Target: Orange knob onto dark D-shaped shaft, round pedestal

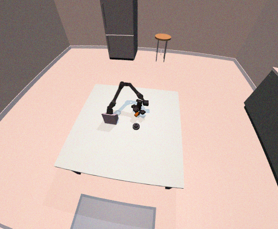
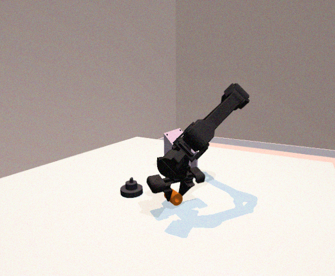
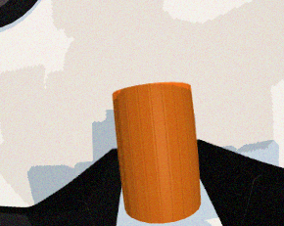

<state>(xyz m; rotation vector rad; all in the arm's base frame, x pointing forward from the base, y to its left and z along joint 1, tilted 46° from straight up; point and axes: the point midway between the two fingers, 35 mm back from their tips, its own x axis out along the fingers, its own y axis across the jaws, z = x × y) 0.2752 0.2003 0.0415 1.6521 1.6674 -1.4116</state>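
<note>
The dark round pedestal lies 17 cm to the right of my gripper tip, 4 cm ahead of it and 2 cm above it. Round my gripper tip: orange knob (1 cm above).
</note>
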